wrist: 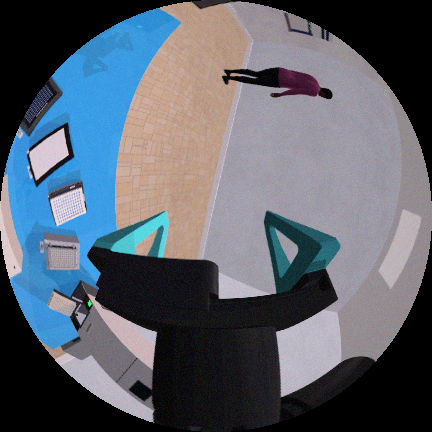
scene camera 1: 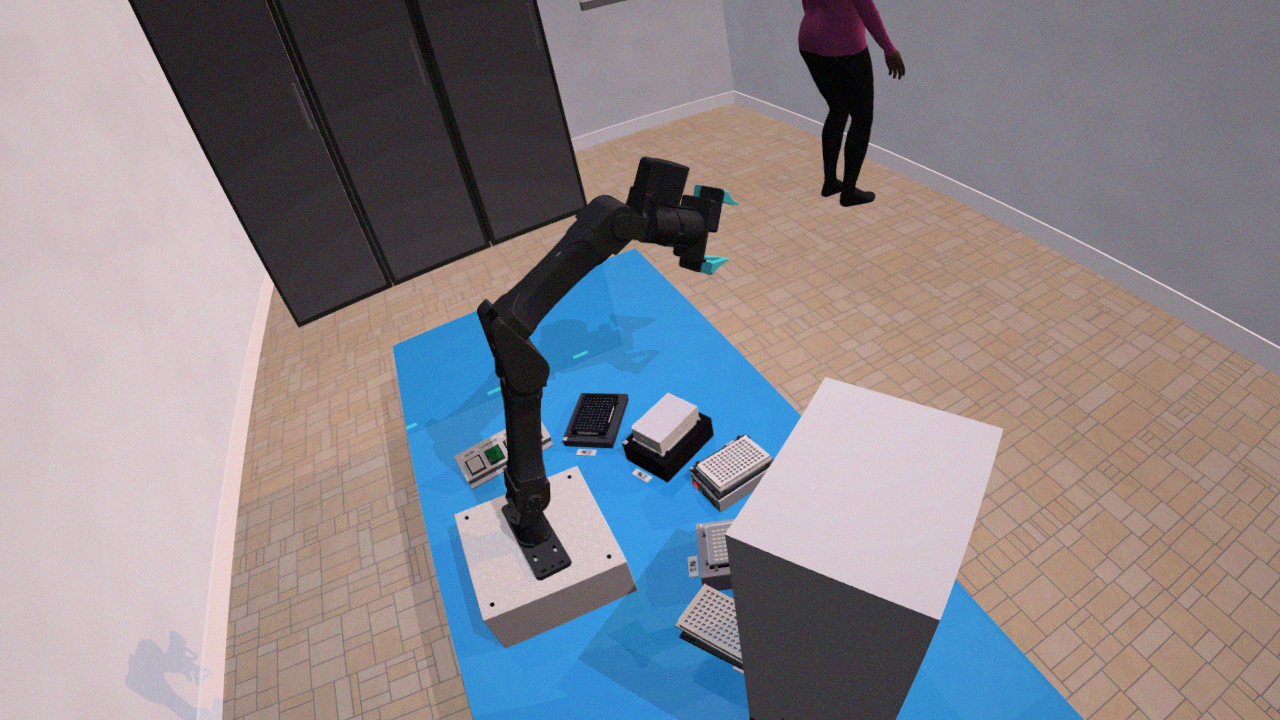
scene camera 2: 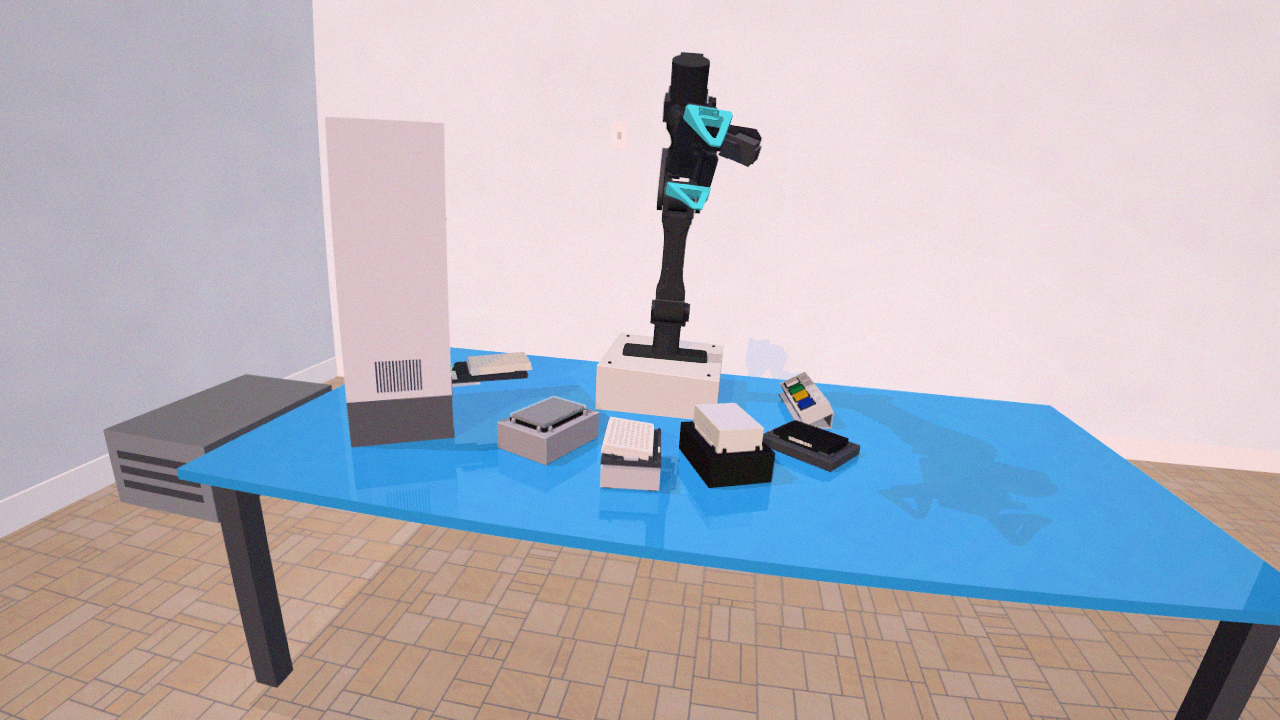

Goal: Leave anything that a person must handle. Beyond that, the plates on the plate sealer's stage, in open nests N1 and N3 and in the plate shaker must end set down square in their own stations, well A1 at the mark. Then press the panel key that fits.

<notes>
The gripper is open and holds nothing. Further things: a tall grey tower and a button box.
The gripper also shows in the wrist view and in scene camera 1.
</notes>
